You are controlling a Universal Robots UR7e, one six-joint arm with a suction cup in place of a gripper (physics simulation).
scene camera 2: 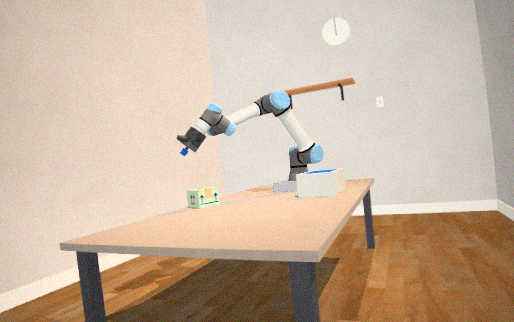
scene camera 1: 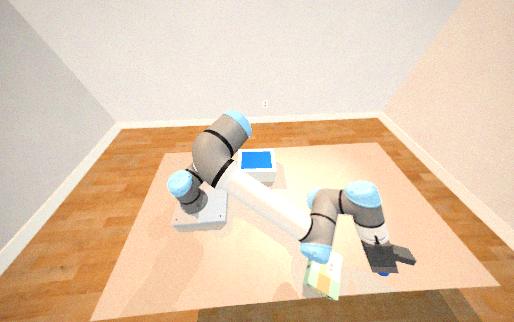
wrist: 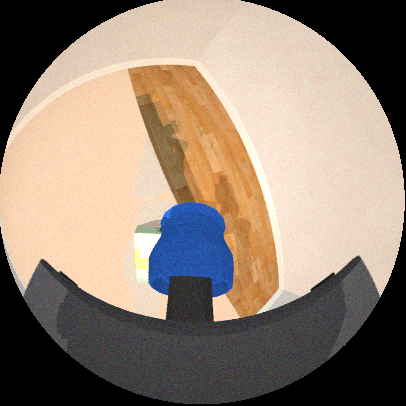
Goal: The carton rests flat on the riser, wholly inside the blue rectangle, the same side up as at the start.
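Seen in the pictures: end effector, tool point: (scene camera 2: 182, 154) (wrist: 192, 229); arm's base, origin of the base link: (scene camera 1: 194, 201).
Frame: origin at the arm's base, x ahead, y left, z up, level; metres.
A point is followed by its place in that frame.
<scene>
A light green carton (scene camera 1: 322, 280) @(x 0.582, y -0.444, z 0.040 m) (scene camera 2: 203, 198) @(x 0.684, y -0.361, z -0.007 m) (wrist: 142, 257) @(x 0.651, y -0.360, z 0.039 m) with an orange-yellow band and up arrows on its sides stands upright on the table, near the front edge in scene camera 1; the arm covers part of it there, and the blue cup covers part of it in the wrist view. The riser (scene camera 1: 257, 175) @(x 0.388, y 0.116, z 0.024 m) (scene camera 2: 320, 185) @(x 0.522, y 0.228, z 0.001 m) is a white block at the back of the table. The blue rectangle (scene camera 1: 256, 160) @(x 0.394, y 0.208, z 0.066 m) (scene camera 2: 321, 172) @(x 0.415, y 0.223, z 0.061 m) on its top is bare. My gripper (scene camera 1: 383, 273) (scene camera 2: 184, 152) (wrist: 192, 245), a blue suction cup, is open and empty, tilted and high above the table, apart from the carton.
The arm's grey base plate (scene camera 1: 212, 210) @(x 0.107, y -0.071, z 0.004 m) (scene camera 2: 284, 187) @(x 0.182, y -0.061, z -0.028 m) stands on the table (scene camera 1: 165, 280) @(x -0.102, y -0.349, z -0.055 m) (scene camera 2: 260, 225) @(x 1.159, y 0.127, z -0.055 m), beside the riser. The arm stretches over the table toward the carton's end. A wooden wall rail (scene camera 2: 320, 87) is behind the arm in scene camera 2.
</scene>
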